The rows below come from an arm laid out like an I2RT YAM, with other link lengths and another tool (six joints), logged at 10 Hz.
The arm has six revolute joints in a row. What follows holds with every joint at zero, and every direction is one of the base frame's.
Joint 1 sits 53.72 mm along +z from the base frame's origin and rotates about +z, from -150 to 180 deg.
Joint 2 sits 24.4 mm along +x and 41.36 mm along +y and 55.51 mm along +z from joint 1 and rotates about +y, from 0 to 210 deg.
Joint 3 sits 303.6 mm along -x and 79.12 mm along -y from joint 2 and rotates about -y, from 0 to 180 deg.
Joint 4 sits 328.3 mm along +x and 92.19 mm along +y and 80.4 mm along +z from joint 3 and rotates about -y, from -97 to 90 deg.
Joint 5 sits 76.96 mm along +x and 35.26 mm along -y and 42.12 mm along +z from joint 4 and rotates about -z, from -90 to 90 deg.
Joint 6 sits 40.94 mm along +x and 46.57 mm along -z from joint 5 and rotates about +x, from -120 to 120 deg.
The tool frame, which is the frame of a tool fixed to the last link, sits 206 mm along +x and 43 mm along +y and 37 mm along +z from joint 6; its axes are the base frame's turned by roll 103.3, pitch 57.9 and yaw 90 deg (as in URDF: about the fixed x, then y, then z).
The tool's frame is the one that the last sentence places.
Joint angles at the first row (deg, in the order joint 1, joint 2, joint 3, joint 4, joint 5, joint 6):
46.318, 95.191, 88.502, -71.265, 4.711, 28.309
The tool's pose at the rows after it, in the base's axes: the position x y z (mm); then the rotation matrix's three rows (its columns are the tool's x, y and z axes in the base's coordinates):
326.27 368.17 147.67; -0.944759 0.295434 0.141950; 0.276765 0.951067 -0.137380; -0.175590 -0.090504 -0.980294
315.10 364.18 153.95; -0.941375 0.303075 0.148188; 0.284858 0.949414 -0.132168; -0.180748 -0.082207 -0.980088
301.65 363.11 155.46; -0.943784 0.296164 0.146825; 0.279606 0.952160 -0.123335; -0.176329 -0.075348 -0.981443
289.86 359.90 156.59; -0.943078 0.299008 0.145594; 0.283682 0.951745 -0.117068; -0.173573 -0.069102 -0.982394
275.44 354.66 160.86; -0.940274 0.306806 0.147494; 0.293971 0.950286 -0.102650; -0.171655 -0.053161 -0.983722
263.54 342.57 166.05; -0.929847 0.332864 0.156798; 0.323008 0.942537 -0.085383; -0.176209 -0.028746 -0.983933
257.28 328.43 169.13; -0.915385 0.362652 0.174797; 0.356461 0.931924 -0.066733; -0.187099 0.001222 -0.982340
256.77 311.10 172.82; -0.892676 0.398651 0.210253; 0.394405 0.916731 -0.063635; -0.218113 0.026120 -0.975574
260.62 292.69 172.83; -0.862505 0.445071 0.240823; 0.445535 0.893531 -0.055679; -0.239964 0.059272 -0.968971
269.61 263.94 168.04; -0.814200 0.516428 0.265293; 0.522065 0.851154 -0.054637; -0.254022 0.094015 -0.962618
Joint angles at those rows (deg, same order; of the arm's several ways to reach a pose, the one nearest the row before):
46.633, 93.365, 86.935, -71.785, 5.244, 29.608
47.603, 91.034, 85.409, -72.161, 5.592, 30.963
48.674, 89.042, 83.597, -72.161, 5.341, 31.703
49.621, 86.981, 81.710, -72.180, 5.296, 32.867
50.738, 83.898, 79.308, -72.209, 5.201, 34.512
51.388, 79.586, 75.936, -71.952, 5.486, 36.714
51.394, 75.115, 72.157, -70.990, 6.020, 38.453
51.328, 70.885, 68.815, -70.209, 7.948, 40.178
50.326, 66.675, 64.955, -68.649, 9.355, 41.863
47.426, 61.698, 60.068, -66.892, 10.434, 43.550

